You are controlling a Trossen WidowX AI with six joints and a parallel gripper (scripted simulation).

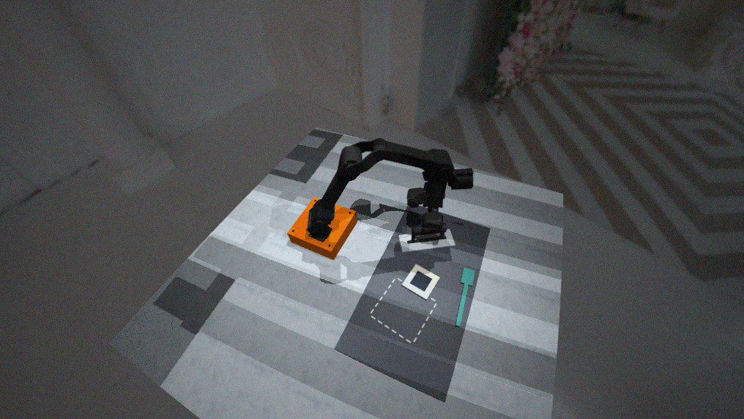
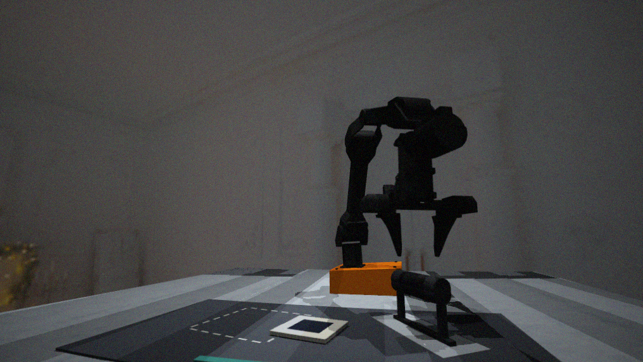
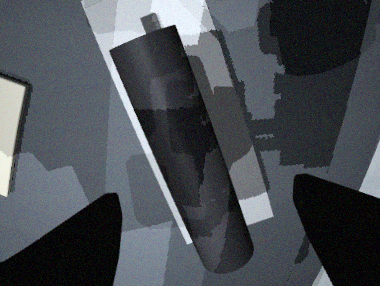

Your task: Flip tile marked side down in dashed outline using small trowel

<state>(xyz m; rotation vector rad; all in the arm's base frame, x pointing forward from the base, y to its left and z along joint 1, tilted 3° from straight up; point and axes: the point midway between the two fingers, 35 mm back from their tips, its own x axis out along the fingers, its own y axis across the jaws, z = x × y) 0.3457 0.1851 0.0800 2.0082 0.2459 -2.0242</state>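
The small trowel is 1 cm behind my gripper tip, 2 cm to the right of it and 8 cm below it. The rest, counted from my gripper tip: dark mat (5 cm ahead, 17 cm to the right, 14 cm below); teal trowel (19 cm ahead, 14 cm to the right, 11 cm below); tile (5 cm ahead, 17 cm to the right, 11 cm below).
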